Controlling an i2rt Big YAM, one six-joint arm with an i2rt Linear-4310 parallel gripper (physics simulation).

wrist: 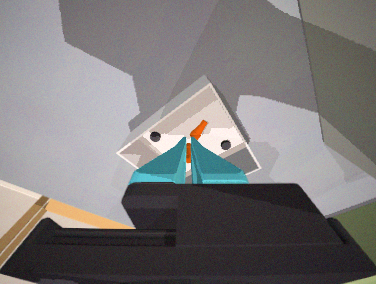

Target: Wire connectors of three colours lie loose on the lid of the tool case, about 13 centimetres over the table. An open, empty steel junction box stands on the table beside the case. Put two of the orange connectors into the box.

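Frame: origin at the arm's base, x back, y right, z up, level; centimetres.
Where they show: gripper, fingertip midpoint: [188,142].
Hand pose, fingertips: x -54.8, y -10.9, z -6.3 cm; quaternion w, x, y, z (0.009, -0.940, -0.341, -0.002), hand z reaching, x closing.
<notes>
After its pixels a point has its place.
The steel junction box [192,107] @(x -56.2, y -8.6, z -8.6 cm) stands open on the grey table in the middle of the wrist view, turned at an angle, with two dark round holes in its floor. One orange connector [200,128] @(x -54.3, y -9.6, z -7.9 cm) lies inside it, just beyond the fingertips. My gripper [188,142] @(x -54.8, y -10.9, z -6.3 cm) is shut on another orange connector [188,154] @(x -54.3, y -11.5, z -5.3 cm), which shows as a narrow strip between the teal fingers. The fingertips are over the box; their height above its floor is hard to tell. The fingers and gripper body hide the box's near part. The connectors on the case lid do not show.
A pale object with tan strips [87,213] shows at the lower left, partly behind the gripper body. A large olive-grey surface [345,85] @(x -49.5, y 0.7, z -5.5 cm) runs down the right side, with a green area [357,225] @(x -16.9, y -5.2, z -6.2 cm) at the lower right. Dark shadows cross the table [40,100] @(x -68.6, y -17.9, z -8.8 cm).
</notes>
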